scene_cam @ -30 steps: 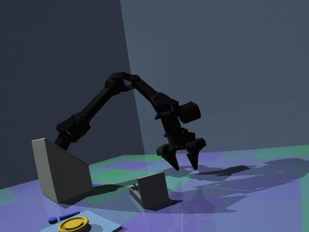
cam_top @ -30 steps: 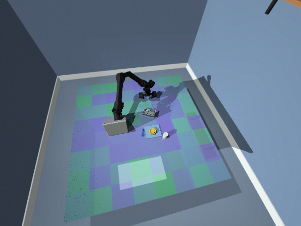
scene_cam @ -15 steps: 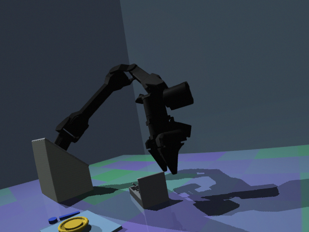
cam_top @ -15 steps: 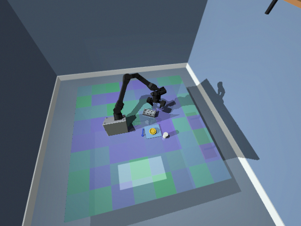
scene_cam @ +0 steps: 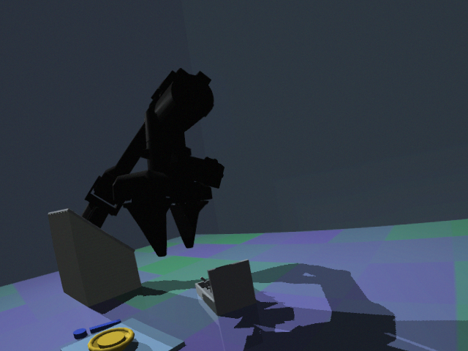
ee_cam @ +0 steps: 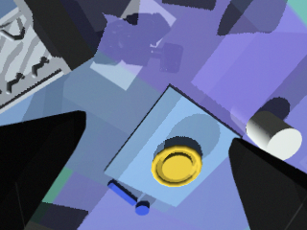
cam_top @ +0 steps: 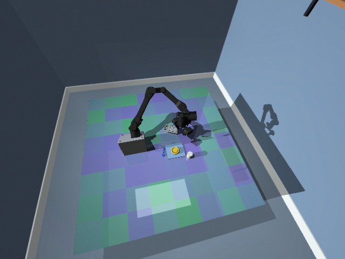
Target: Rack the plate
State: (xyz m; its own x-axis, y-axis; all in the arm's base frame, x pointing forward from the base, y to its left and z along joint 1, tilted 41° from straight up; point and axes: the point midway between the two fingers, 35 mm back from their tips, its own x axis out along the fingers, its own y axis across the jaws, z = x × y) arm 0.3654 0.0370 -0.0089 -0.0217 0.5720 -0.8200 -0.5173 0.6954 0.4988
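Now: gripper tip 11 cm above the yellow plate, 10 cm to the left of it and 6 cm past it. From my gripper tip the other things lie so: grey dish rack: 12 cm to the left, 11 cm below, 7 cm behind; then small white cup: 16 cm to the right, 11 cm below, 5 cm ahead; then blue spoon: 16 cm behind, 13 cm below, 10 cm to the right.
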